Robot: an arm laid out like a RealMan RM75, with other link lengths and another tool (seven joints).
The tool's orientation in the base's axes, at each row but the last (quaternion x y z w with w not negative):
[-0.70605 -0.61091 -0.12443 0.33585]
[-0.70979 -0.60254 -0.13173 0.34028]
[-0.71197 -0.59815 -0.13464 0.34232]
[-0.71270 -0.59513 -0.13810 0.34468]
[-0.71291 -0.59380 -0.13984 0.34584]
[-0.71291 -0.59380 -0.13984 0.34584]
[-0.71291 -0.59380 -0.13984 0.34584]
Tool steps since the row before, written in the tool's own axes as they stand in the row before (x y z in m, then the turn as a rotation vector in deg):
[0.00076 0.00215 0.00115 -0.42 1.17 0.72]
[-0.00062 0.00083 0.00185 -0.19 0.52 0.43]
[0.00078 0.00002 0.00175 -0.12 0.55 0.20]
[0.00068 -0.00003 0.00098 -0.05 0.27 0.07]
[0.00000 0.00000 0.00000 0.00 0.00 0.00]
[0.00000 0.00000 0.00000 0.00 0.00 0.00]
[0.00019 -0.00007 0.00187 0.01 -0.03 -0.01]
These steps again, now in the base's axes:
[0.00193 0.00125 -0.00110 0.84 0.09 -1.16]
[0.00022 0.00068 -0.00200 0.35 0.11 -0.60]
[-0.00017 0.00173 -0.00081 0.45 0.01 -0.40]
[-0.00007 0.00116 -0.00029 0.23 -0.01 -0.17]
[0.00000 0.00000 0.00000 0.00 0.00 0.00]
[0.00000 0.00000 0.00000 0.00 0.00 0.00]
[-0.00041 0.00138 -0.00121 -0.02 0.00 0.02]

